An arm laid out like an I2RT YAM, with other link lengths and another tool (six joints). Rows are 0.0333 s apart.
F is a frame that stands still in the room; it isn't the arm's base.
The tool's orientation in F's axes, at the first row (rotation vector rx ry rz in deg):
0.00, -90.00, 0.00
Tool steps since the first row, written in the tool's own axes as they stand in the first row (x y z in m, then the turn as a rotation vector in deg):
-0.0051, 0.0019, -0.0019, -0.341, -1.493, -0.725
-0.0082, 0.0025, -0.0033, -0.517, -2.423, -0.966
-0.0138, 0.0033, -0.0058, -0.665, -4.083, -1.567
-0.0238, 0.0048, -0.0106, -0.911, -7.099, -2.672
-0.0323, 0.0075, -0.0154, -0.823, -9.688, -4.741
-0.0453, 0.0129, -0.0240, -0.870, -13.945, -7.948
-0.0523, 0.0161, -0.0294, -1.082, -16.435, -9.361
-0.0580, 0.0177, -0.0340, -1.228, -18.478, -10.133
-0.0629, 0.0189, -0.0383, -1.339, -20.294, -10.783
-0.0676, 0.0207, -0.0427, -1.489, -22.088, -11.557
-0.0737, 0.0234, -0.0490, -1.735, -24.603, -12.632
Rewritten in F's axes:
0.0019, 0.0019, -0.0051, 0.725, -1.493, -0.341
0.0033, 0.0025, -0.0082, 0.966, -2.423, -0.517
0.0058, 0.0033, -0.0138, 1.567, -4.083, -0.665
0.0106, 0.0048, -0.0238, 2.672, -7.099, -0.911
0.0154, 0.0075, -0.0323, 4.741, -9.688, -0.823
0.0240, 0.0129, -0.0453, 7.948, -13.945, -0.870
0.0294, 0.0161, -0.0523, 9.361, -16.435, -1.082
0.0340, 0.0177, -0.0580, 10.133, -18.478, -1.228
0.0383, 0.0189, -0.0629, 10.783, -20.294, -1.339
0.0427, 0.0207, -0.0676, 11.557, -22.088, -1.489
0.0490, 0.0234, -0.0737, 12.632, -24.603, -1.735

